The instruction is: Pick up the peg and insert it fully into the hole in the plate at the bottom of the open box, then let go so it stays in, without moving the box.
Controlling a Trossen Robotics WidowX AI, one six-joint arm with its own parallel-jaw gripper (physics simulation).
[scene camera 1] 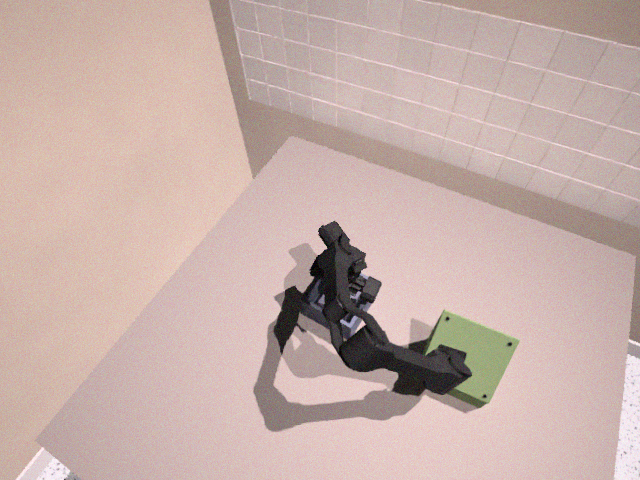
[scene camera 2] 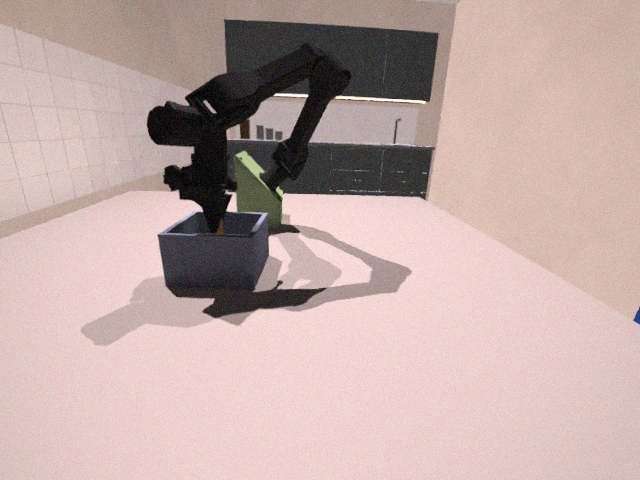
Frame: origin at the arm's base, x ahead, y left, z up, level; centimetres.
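Seen in the pictures: gripper, fingertip midpoint: (scene camera 2: 214, 231); arm's base at its link origin: (scene camera 1: 449, 360) (scene camera 2: 267, 183).
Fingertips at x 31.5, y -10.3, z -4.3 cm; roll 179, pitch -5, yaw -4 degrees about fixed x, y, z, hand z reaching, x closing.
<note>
Offsets run from my fingertips to a thing's top centre.
The open blue-grey box {dx +0.4, dy +1.1, dz +2.0 cm} (scene camera 1: 351, 328) (scene camera 2: 209, 261) stands upright on the table. My gripper (scene camera 2: 214, 229) points down into the box in the scene camera 2 view, with its fingertips below the rim and partly hidden by the front wall. It is shut on the peg. A narrow orange-brown strip of the peg {dx +0.1, dy +0.9, dz +3.7 cm} (scene camera 2: 221, 226) shows beside the fingers. The arm covers the fingertips and the peg in the scene camera 1 view. The plate's hole and the lower end of the peg are hidden, so I cannot tell how the peg sits relative to the hole.
A green wedge-shaped block (scene camera 1: 488, 356) (scene camera 2: 250, 198) with a sloped top carries the arm's base, beyond the box in the scene camera 2 view. The arm arches between this block and the box. The box walls surround the fingertips. A tiled wall (scene camera 1: 439, 77) (scene camera 2: 46, 118) runs beyond one table edge.
</note>
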